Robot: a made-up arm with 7 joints. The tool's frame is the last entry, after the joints.
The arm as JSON. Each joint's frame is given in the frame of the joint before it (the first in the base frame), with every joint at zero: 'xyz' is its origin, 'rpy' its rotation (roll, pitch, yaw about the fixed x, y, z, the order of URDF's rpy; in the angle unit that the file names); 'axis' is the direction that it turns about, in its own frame. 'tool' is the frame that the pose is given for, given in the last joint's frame.
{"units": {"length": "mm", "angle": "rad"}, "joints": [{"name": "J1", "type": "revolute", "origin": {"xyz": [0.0, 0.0, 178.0], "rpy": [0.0, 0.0, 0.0]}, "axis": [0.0, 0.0, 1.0]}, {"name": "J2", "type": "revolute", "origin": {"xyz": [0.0, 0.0, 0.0], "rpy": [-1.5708, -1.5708, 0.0]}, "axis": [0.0, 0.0, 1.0]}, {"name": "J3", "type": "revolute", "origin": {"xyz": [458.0, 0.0, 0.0], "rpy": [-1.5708, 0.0, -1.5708]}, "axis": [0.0, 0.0, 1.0]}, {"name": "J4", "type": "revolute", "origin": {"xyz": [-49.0, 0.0, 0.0], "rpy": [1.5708, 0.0, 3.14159]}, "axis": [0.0, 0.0, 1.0]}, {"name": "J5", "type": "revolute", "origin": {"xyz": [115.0, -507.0, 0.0], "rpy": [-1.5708, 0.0, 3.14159]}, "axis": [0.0, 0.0, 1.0]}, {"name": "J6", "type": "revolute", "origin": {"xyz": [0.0, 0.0, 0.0], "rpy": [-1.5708, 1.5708, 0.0]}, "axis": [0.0, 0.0, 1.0]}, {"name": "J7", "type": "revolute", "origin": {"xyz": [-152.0, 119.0, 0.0], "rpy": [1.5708, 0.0, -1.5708]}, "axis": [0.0, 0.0, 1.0]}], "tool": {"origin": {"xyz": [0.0, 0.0, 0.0], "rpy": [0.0, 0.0, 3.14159]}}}
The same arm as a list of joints. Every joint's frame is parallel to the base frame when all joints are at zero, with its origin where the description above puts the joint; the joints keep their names.
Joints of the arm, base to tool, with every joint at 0 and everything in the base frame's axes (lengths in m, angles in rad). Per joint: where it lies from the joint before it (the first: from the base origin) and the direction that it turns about. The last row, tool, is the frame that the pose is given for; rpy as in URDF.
J1: xyz 0 0 0.178 axis 0 0 1
J2: xyz 0 0 0 axis 0 1 0
J3: xyz 0 0 0.458 axis 0 0 1
J4: xyz 0.049 0 0 axis 0 -1 0
J5: xyz 0.115 0 -0.507 axis 0 0 -1
J6: xyz 0 0 0 axis 0 1 0
J7: xyz 0.119 0 -0.152 axis 0 0 -1
tool: xyz 0 0 0 rpy -3.1416 0 0

